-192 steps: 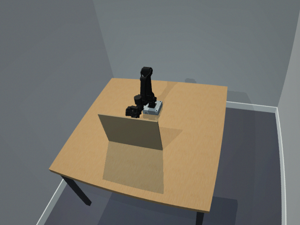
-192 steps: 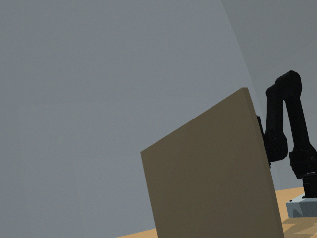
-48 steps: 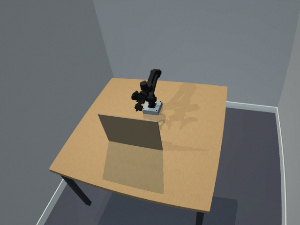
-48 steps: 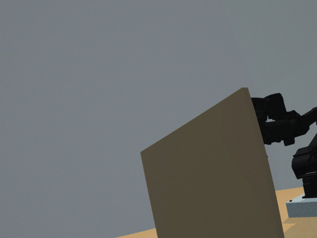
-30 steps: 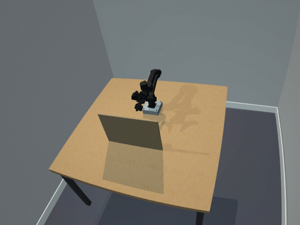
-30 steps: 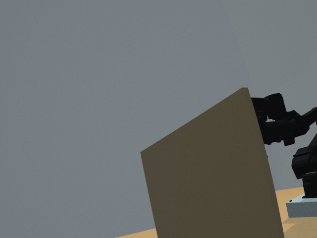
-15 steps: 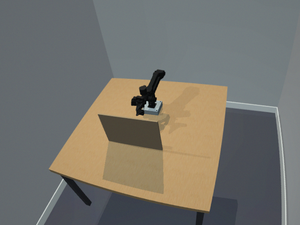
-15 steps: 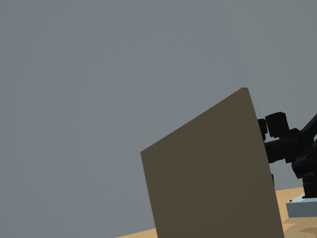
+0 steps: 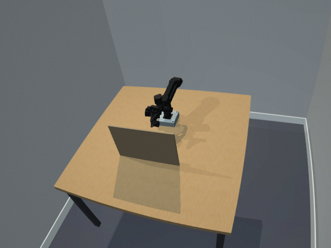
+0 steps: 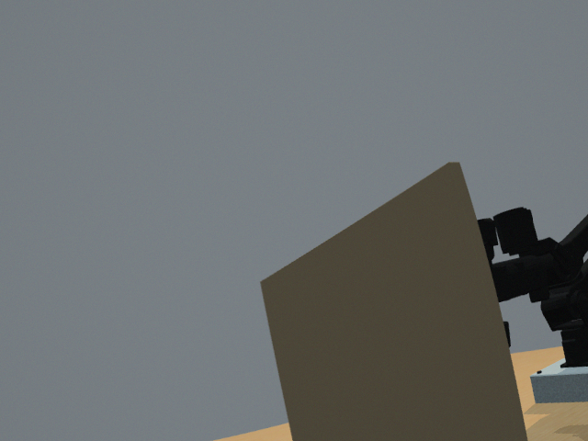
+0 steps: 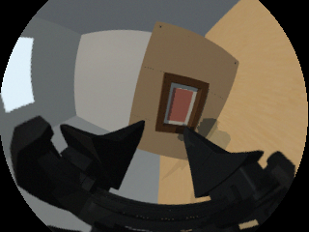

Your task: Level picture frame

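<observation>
My gripper tip is now 130 mm short of the picture frame and 50 mm above it. From my gripper tip the other things lie so: wall panel 140 mm ahead, 60 mm below.
</observation>
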